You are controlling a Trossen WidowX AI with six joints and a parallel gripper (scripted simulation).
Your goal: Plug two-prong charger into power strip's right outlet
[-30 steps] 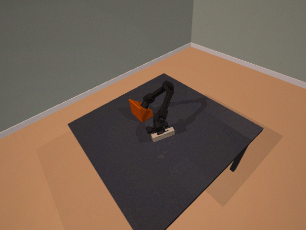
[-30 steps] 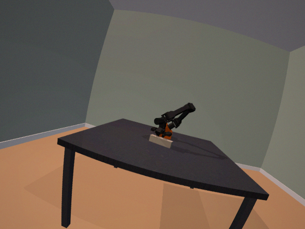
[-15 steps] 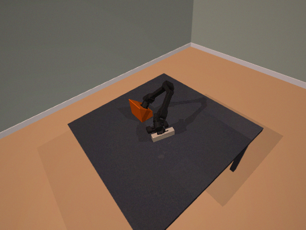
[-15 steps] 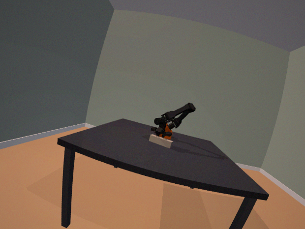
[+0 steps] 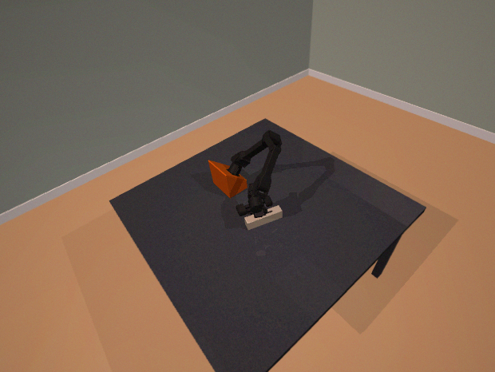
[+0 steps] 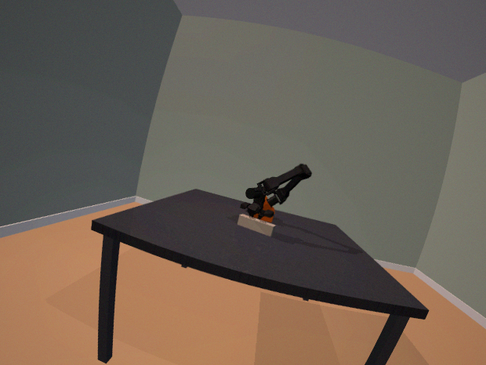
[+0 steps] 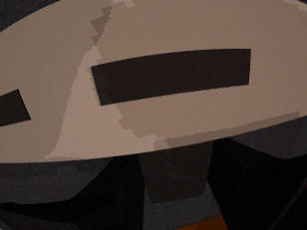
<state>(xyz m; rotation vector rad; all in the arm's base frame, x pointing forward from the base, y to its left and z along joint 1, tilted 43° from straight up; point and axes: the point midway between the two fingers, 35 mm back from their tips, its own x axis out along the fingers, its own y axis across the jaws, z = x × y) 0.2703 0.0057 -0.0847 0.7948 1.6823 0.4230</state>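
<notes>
The dark charger lies 2 cm ahead of my gripper tip and 1 cm above it.
</notes>
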